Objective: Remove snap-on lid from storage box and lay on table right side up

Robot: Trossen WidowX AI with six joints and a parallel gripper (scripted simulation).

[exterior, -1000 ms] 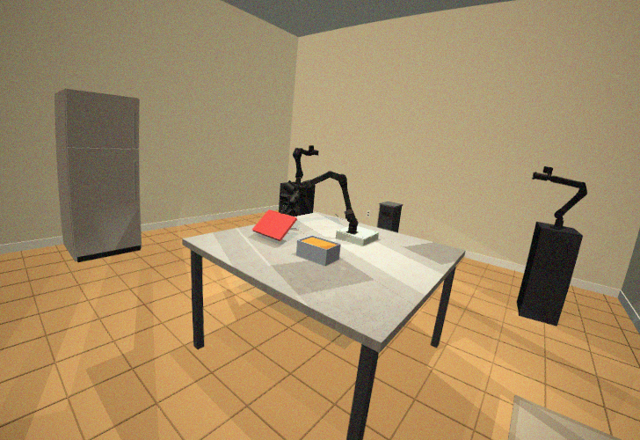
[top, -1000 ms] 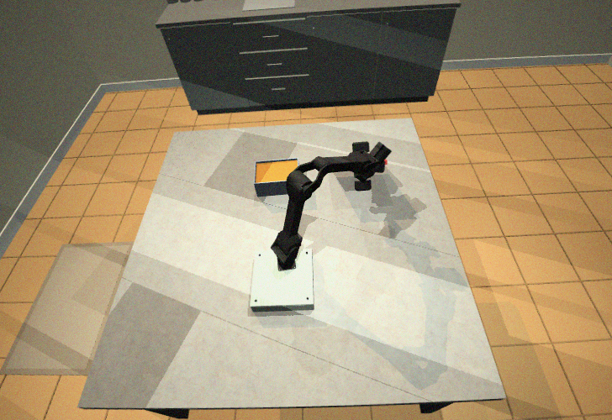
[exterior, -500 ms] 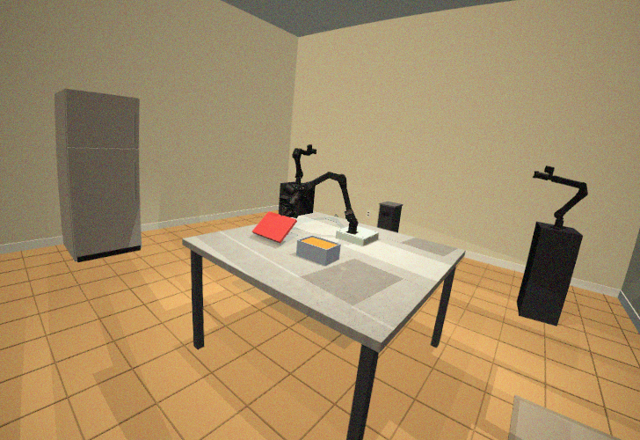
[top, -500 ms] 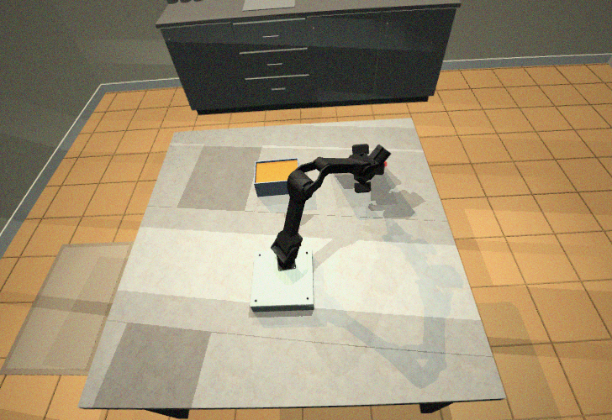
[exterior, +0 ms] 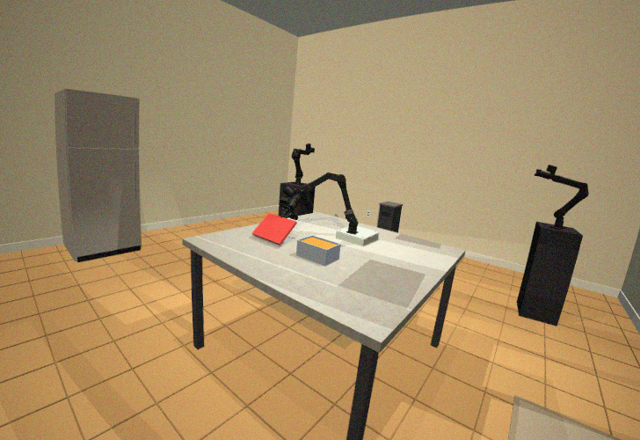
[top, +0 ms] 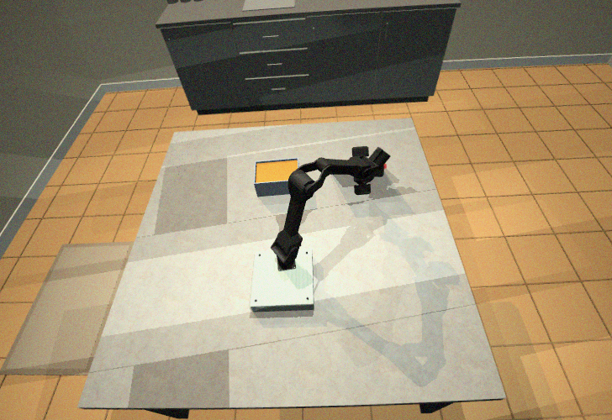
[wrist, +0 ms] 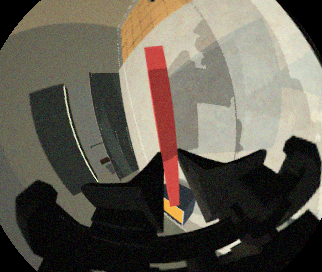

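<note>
The red lid is 7 cm ahead of my gripper tip, 5 cm below it and 1 cm to the right of it. From my gripper tip the other things lie so: grey storage box 34 cm to the left, 10 cm ahead, 9 cm below.
</note>
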